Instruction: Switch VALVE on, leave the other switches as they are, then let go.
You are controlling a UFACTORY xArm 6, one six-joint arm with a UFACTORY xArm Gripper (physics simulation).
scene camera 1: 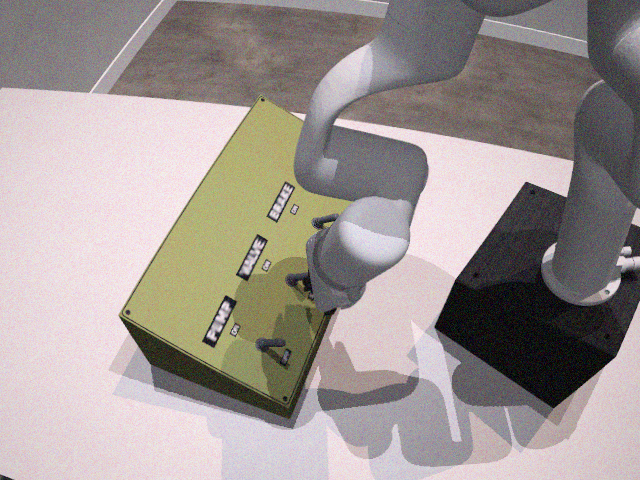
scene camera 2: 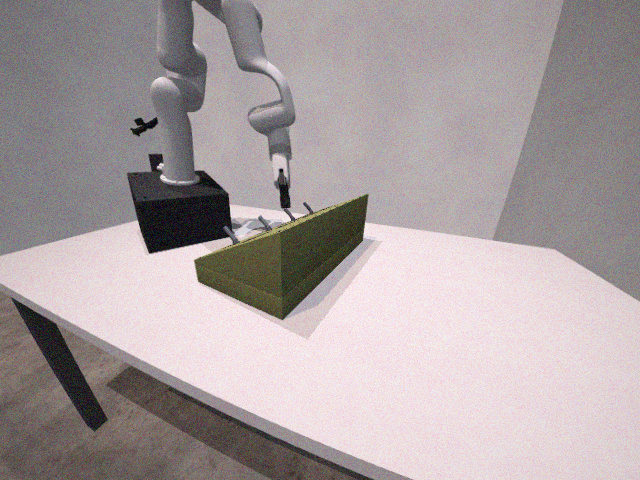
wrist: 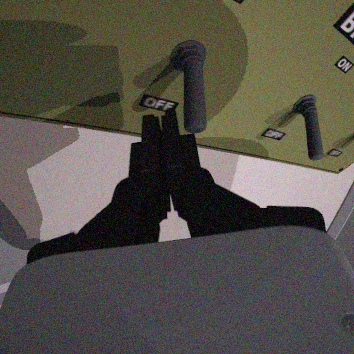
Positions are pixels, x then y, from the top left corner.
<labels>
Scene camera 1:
my gripper: 313,285
olive sloped panel: 220,282
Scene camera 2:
my gripper: 285,207
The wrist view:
my gripper: 164,135
olive sloped panel: 261,73
</labels>
